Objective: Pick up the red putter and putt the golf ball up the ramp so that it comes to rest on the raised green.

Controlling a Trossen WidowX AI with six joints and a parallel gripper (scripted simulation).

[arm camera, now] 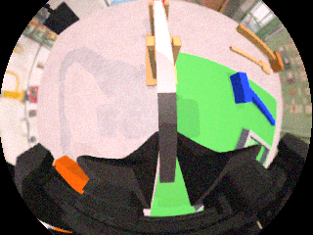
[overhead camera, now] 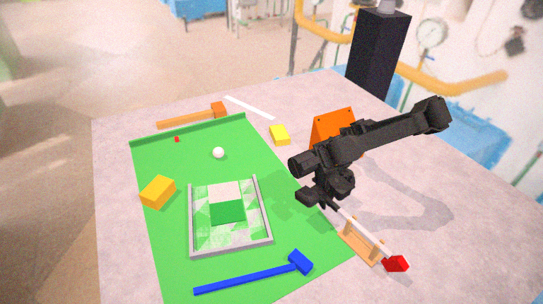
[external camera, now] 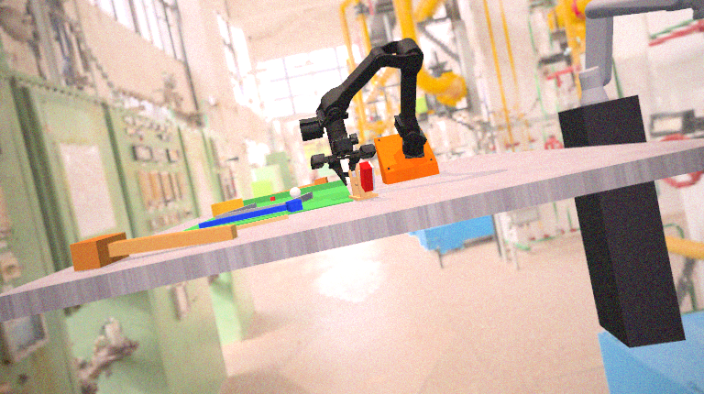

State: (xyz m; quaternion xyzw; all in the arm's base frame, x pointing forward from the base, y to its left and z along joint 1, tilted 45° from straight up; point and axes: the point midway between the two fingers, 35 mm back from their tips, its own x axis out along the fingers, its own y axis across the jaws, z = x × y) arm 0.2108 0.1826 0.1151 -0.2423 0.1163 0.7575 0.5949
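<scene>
Now: the red putter 4 cm behind my gripper tip, 11 cm to the left of it and 3 cm above it. Also, from my gripper tip: green mat (27 cm ahead, 19 cm to the right, 3 cm below); blue putter (25 cm ahead, 11 cm to the left, 2 cm below); wooden stand (4 cm behind, 13 cm to the left).
</scene>
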